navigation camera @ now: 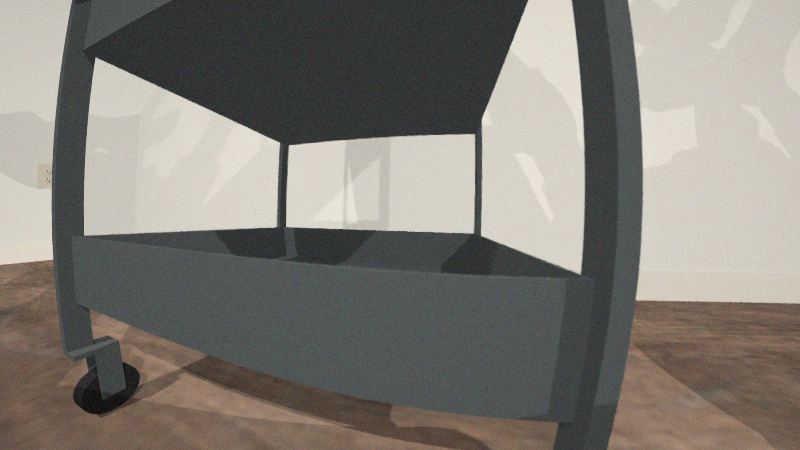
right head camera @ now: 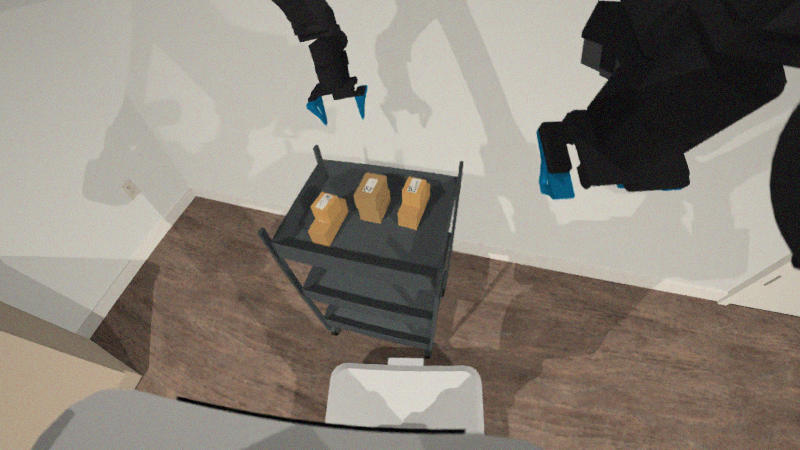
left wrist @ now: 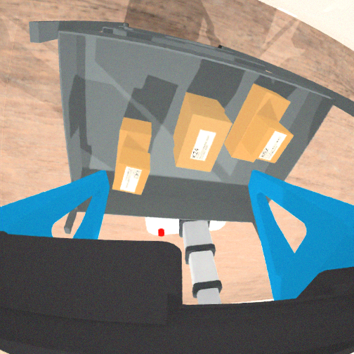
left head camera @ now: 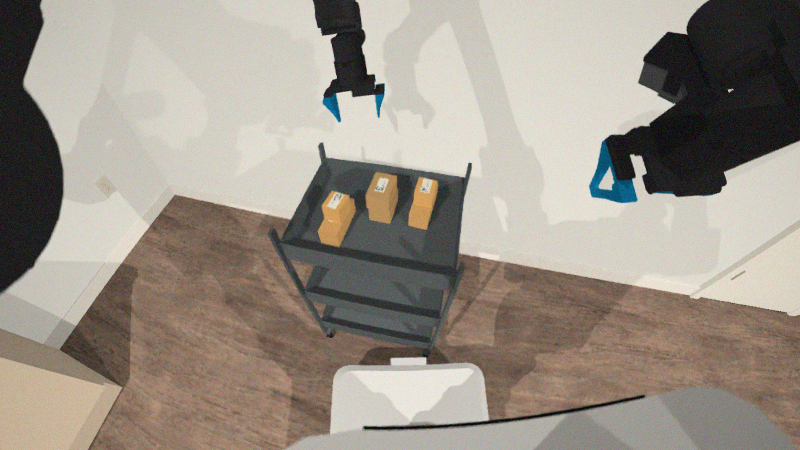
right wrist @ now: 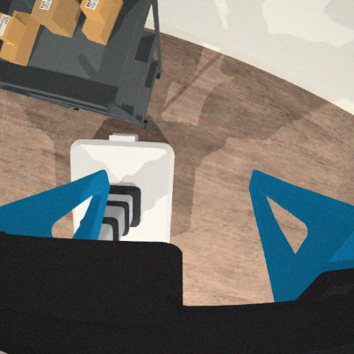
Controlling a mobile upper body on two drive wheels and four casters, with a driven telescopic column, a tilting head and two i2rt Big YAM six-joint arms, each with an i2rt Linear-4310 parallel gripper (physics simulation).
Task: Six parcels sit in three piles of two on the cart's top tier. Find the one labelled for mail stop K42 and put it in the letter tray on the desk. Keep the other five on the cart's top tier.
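Places are measured from the left arm's base along level axes (x left, y back, z up), in millimetres.
Where they show: left gripper, fingertip midpoint: (right head camera: 344,121) (left head camera: 359,119); right gripper, fingertip midpoint: (right head camera: 580,184) (left head camera: 621,189).
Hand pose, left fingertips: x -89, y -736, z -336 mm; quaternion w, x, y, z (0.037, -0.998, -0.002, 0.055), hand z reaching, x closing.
Note:
Things, the pixels of their centre, and the offset from my left fingertips. Level surfaces: height alone.
- cart's dark grey top tier, surface height: dz -258 mm
- left pile, body centre: (left head camera: 336,207) (right head camera: 326,207) dx +62, dy +129, dz -180 mm
- middle pile's top parcel, body centre: (left head camera: 382,191) (right head camera: 371,191) dx -54, dy +72, dz -182 mm
- right pile's top parcel, body centre: (right head camera: 414,192) (left head camera: 425,192) dx -170, dy +77, dz -180 mm
Three brown piles stand on the cart's dark grey top tier (left head camera: 386,254) (right head camera: 363,254) (left wrist: 117,95). The top parcel of the left pile (left head camera: 337,202) (right head camera: 325,205) (left wrist: 131,177) has an upside-down label that looks like K42, though blurred. The middle pile's top parcel (left head camera: 382,187) (right head camera: 371,189) (left wrist: 202,145) reads K24. The right pile's top parcel (left head camera: 425,189) (right head camera: 415,190) (left wrist: 272,142) seems to read K62. Lower labels are hidden. My left gripper (left head camera: 359,118) (right head camera: 344,120) (left wrist: 178,178) is open and empty above the cart's far side. My right gripper (right wrist: 179,177) is open and empty, right of the cart. The letter tray does not show.
The cart's lower tiers (left head camera: 372,307) (navigation camera: 313,330) show beneath the top one, and its corner posts (left head camera: 288,268) (navigation camera: 606,167) rise at the edges. My white base (left head camera: 413,386) (right wrist: 122,160) is close in front. A tan block (left head camera: 44,397) stands lower left; a white cabinet (left head camera: 760,274) is at the right.

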